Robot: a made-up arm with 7 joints. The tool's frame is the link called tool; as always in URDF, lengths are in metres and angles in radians.
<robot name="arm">
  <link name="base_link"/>
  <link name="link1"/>
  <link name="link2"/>
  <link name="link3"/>
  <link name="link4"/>
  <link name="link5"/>
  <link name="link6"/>
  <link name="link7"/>
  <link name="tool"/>
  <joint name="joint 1" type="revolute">
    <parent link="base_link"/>
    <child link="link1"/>
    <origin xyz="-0.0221 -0.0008 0.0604" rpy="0 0 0"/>
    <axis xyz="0 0.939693 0.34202"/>
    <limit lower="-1.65" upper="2.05" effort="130" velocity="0.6"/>
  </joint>
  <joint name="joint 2" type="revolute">
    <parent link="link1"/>
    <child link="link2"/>
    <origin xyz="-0.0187 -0.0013 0.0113" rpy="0 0 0"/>
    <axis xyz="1 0 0"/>
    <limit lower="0.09" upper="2.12" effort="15" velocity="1.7"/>
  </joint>
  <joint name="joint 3" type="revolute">
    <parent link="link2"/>
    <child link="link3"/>
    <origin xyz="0.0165 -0.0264 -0.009" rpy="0 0 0"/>
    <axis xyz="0 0 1"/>
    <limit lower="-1.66" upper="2" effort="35" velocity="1"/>
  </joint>
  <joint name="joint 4" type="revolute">
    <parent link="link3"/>
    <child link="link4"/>
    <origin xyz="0.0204 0.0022 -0.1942" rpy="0 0 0"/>
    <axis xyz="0 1 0"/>
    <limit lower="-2.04" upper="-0.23" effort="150" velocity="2.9"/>
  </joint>
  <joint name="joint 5" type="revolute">
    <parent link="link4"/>
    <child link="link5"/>
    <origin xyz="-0.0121 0.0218 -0.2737" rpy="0 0 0"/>
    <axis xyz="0 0 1"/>
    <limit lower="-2.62" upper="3.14" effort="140" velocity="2.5"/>
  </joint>
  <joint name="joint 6" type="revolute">
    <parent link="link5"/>
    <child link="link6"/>
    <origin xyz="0.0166 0.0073 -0.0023" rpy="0 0 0"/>
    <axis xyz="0 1 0"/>
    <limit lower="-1.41" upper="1.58" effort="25" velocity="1.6"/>
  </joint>
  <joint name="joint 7" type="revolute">
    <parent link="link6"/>
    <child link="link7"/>
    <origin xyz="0.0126 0.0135 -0.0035" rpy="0 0 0"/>
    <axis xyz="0 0 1"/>
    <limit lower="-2.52" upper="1.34" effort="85" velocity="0.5"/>
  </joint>
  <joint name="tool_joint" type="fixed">
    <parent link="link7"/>
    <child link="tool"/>
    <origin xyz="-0.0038 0.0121 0.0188" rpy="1.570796 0 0"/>
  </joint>
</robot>
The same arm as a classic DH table. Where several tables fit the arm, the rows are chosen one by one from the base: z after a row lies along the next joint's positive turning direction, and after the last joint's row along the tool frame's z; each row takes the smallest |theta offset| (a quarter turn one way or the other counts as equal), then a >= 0, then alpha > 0; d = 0 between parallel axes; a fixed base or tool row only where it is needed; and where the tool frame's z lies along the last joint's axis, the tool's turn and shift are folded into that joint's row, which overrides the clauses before.
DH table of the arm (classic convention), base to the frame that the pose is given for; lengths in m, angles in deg. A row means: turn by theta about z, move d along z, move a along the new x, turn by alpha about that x. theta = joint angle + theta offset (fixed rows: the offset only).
base (fixed): d 0.0607  theta0 0  a -0.0221  alpha -70
joint 1: d 0.0018  theta0 -90  a 0.0111  alpha -90
joint 2: d -0.0022  theta0 70  a 0.0264  alpha 90
joint 3: d -0.2032  theta0 90  a 0.0204  alpha -90
joint 4: d 0.024  theta0 0  a -0.0121  alpha 90
joint 5: d -0.276  theta0 0  a 0.0166  alpha -90
joint 6: d 0.0208  theta0 0  a 0.0126  alpha 90
joint 7: d 0.0153  theta0 0  a -0.0038  alpha 90
tool (fixed): d -0.0121  theta0 0  a 0  alpha 0
Joint limits (deg, base to tool): -94.54..117.46 5.16..121.47 -95.11..114.59 -116.88..-13.18 -150.11..179.91 -80.79..90.53 -144.39..76.78

